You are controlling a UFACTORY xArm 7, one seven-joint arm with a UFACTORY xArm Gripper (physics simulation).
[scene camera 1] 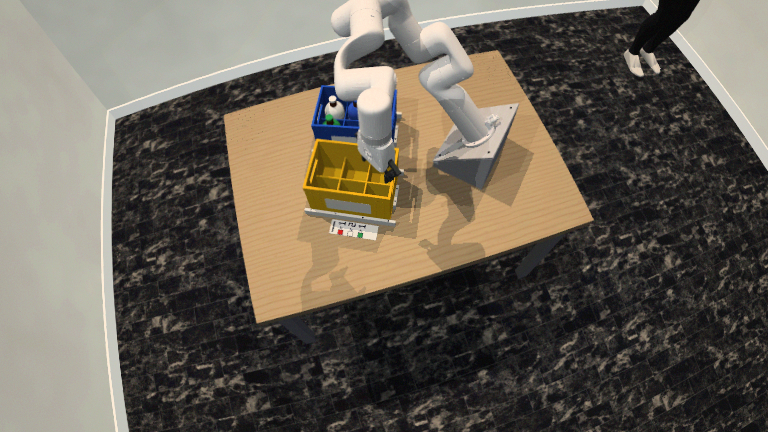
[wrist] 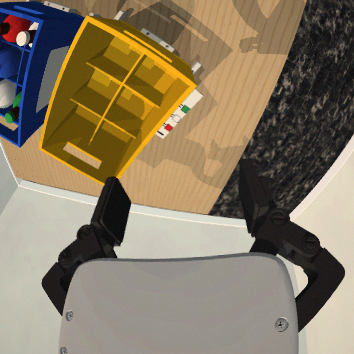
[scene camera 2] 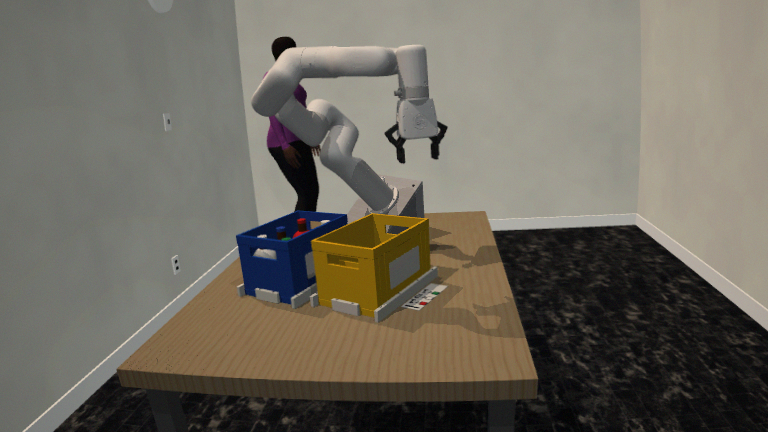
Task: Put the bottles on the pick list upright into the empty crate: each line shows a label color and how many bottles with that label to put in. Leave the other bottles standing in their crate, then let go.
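Where they show: gripper, between the fingertips: (scene camera 1: 378, 169) (wrist: 178, 181) (scene camera 2: 418, 160); arm's base, origin of its link: (scene camera 1: 478, 134) (scene camera 2: 384, 201).
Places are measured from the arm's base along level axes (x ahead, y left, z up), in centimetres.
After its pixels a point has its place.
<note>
My gripper (scene camera 1: 393, 171) (scene camera 2: 418, 159) @(x 41.0, y 11.6, z 19.9 cm) (wrist: 178, 181) @(x 41.0, y 11.6, z 19.9 cm) is open and empty, high above the crates. The yellow crate (scene camera 1: 381, 206) @(x 40.7, y 12.1, z -2.4 cm) (scene camera 2: 349, 279) @(x 58.0, y -7.0, z -5.1 cm) (wrist: 182, 87) @(x 39.9, y 11.9, z 0.5 cm) shows empty compartments. In the blue crate (scene camera 1: 330, 132) @(x 47.0, y -19.6, z 0.0 cm) (scene camera 2: 265, 276) @(x 48.1, y -30.9, z -7.2 cm) (wrist: 50, 30) @(x 30.1, y -10.7, z 0.4 cm) stand a red bottle (scene camera 2: 300, 228) @(x 27.7, y -24.3, z -0.2 cm) (wrist: 17, 27) @(x 27.3, y -21.3, z -2.2 cm), a blue bottle (scene camera 1: 352, 110) @(x 36.5, y -27.3, z -1.9 cm) (scene camera 2: 280, 232) @(x 35.5, y -28.5, z 1.2 cm) (wrist: 7, 62) @(x 34.2, y -25.7, z -2.3 cm), a green bottle (scene camera 1: 330, 121) @(x 45.7, y -23.0, z 1.5 cm) (wrist: 15, 107) @(x 44.5, y -23.9, z -0.4 cm), a white bottle (scene camera 1: 334, 110) @(x 42.5, y -29.8, z -1.8 cm) (wrist: 6, 93) @(x 41.6, y -28.9, z -2.8 cm) and a second white bottle (wrist: 23, 38) @(x 30.3, y -15.4, z 2.2 cm). The arm hides part of both crates in scene camera 1. The pick list (scene camera 1: 353, 229) @(x 50.7, y 11.3, z -13.8 cm) (scene camera 2: 424, 297) @(x 51.5, y 11.0, z -13.8 cm) (wrist: 175, 118) @(x 52.3, y 12.1, z -13.8 cm) shows red, white and green; its numbers seem to read 1, 2, 1.
The crates stand side by side on the wooden table (scene camera 1: 279, 279) @(x 79.6, y 18.9, z -14.0 cm) (scene camera 2: 322, 349) @(x 75.8, y -12.0, z -14.0 cm), with low white rails (scene camera 1: 349, 217) @(x 50.6, y 7.6, z -11.6 cm) (scene camera 2: 406, 292) @(x 52.5, y 6.5, z -11.7 cm) along their bases. The arm's grey wedge base (scene camera 1: 472, 166) @(x 7.0, y 9.3, z -2.6 cm) (scene camera 2: 413, 201) @(x 6.4, y 10.2, z 0.9 cm) stands behind them. A person (scene camera 1: 657, 32) (scene camera 2: 298, 166) stands beyond the table.
</note>
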